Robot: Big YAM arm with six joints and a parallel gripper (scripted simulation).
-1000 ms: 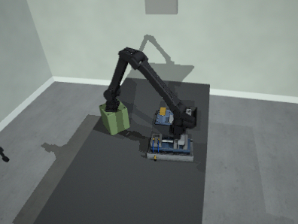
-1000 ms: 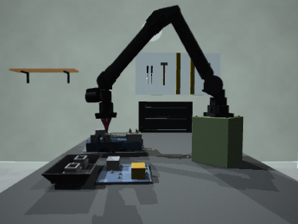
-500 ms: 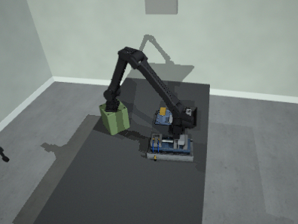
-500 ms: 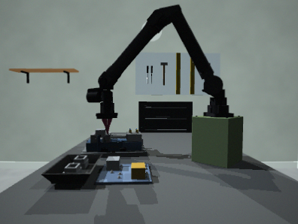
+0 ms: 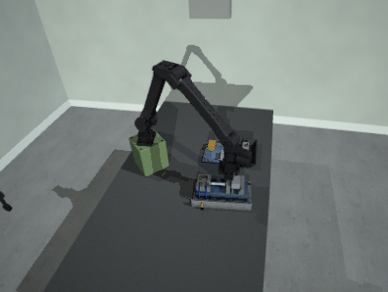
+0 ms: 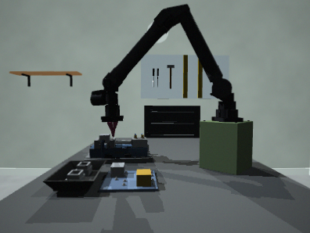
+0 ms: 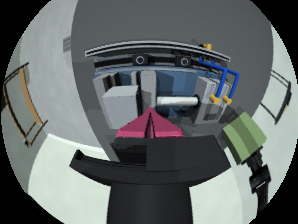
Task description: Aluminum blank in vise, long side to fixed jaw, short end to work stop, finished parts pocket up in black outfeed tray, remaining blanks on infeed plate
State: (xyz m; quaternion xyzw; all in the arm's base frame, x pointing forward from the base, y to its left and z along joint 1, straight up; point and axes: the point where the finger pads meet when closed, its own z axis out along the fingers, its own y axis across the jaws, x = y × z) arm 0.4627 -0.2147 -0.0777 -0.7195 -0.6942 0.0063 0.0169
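Right now the gray aluminum blank is 4 cm ahead of my hand and 1 cm below it. Also, from my hand: vise: 7 cm below, 3 cm behind; yellow brass blank: 38 cm to the left, 10 cm behind, 9 cm below.
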